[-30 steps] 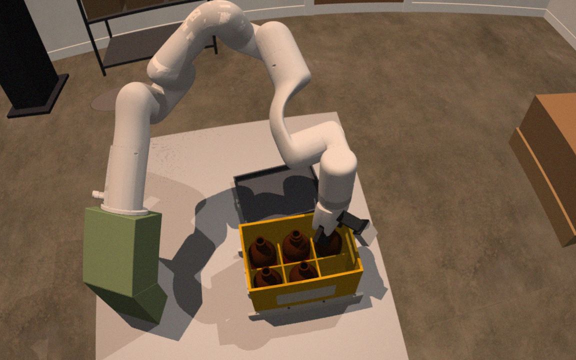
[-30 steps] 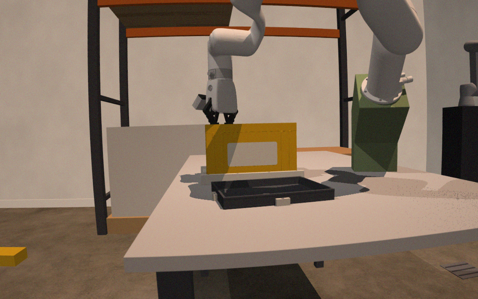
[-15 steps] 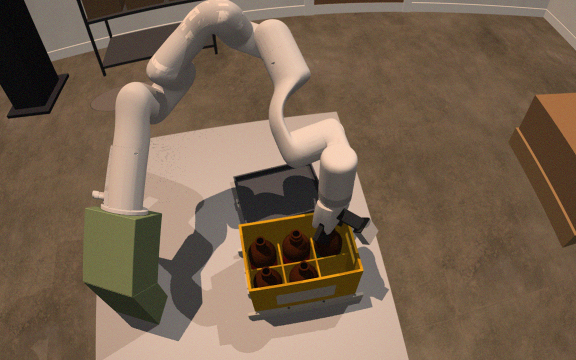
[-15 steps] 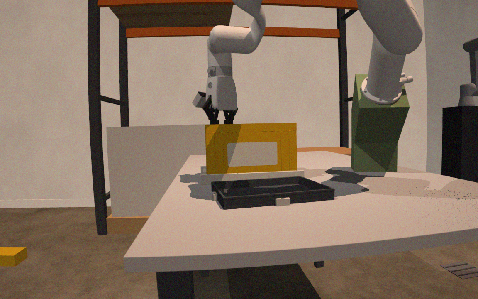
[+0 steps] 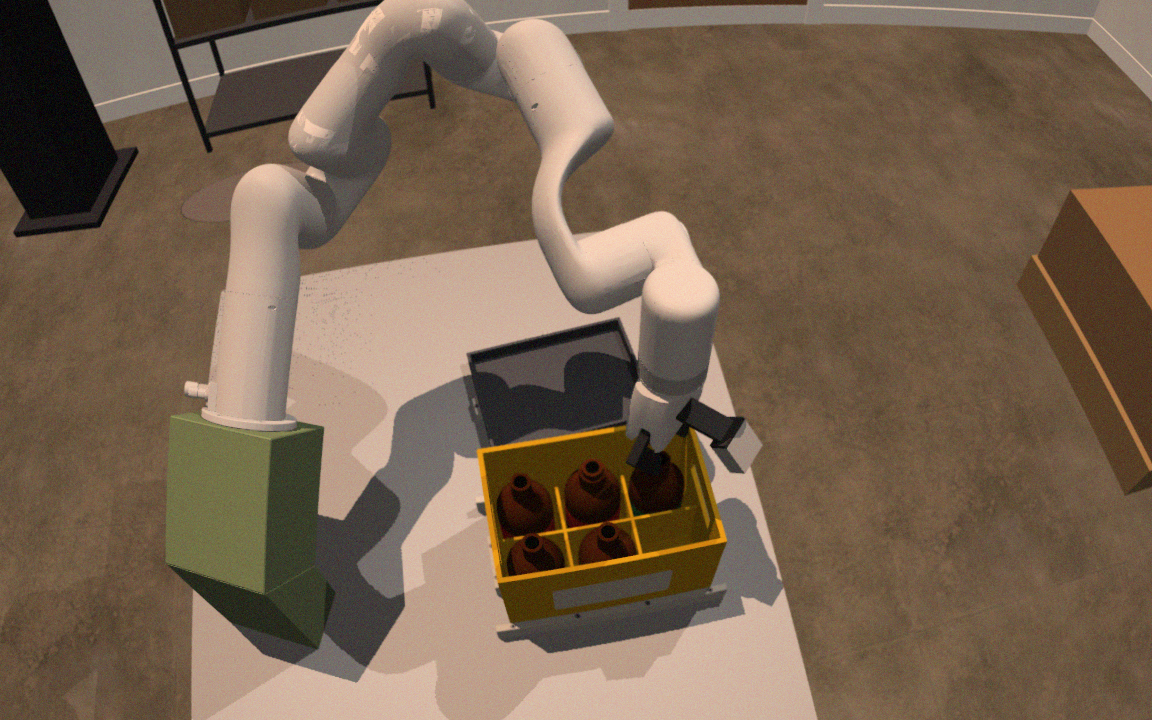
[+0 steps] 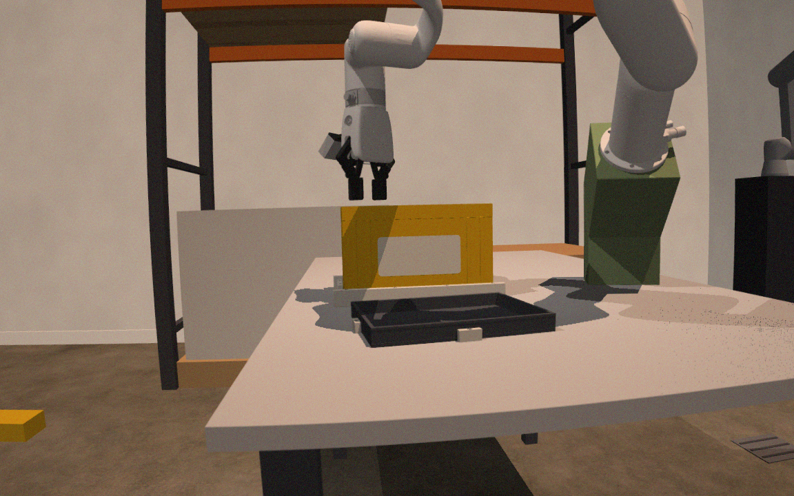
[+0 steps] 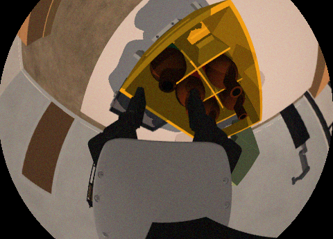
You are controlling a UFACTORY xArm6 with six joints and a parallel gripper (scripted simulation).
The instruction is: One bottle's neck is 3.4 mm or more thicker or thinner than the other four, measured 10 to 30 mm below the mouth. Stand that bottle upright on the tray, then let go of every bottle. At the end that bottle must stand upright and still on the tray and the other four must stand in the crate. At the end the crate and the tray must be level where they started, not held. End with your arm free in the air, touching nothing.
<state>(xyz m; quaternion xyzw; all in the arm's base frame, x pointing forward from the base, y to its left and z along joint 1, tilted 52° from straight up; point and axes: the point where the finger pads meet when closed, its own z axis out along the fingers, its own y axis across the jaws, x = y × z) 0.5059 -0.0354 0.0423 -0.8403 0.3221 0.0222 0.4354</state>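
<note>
My hand is 8 cm past the yellow crate, 6 cm to the left of it and 12 cm above it. Round my hand: glass bottle 9 cm behind, 1 cm to the right, 12 cm below; dark tray 13 cm behind, 22 cm to the left, 19 cm below.
</note>
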